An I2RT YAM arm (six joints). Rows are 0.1 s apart.
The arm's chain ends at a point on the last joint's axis. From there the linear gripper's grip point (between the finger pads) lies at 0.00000 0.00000 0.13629 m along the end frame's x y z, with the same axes.
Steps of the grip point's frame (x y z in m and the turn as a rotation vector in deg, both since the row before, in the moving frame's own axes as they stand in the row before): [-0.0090 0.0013 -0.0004 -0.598 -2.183 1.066]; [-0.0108 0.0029 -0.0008 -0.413 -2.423 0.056]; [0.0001 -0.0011 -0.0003 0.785 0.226 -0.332]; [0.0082 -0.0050 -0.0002 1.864 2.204 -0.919]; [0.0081 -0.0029 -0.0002 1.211 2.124 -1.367]
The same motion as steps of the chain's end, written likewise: [-0.0038 -0.0001 -0.0003 -0.598 -2.183 1.066]; [-0.0050 0.0019 -0.0007 -0.413 -2.423 0.056]; [-0.0004 0.0008 -0.0003 0.785 0.226 -0.332]; [0.0030 -0.0005 0.0000 1.864 2.204 -0.919]; [0.0031 0.0000 -0.0001 1.211 2.124 -1.367]
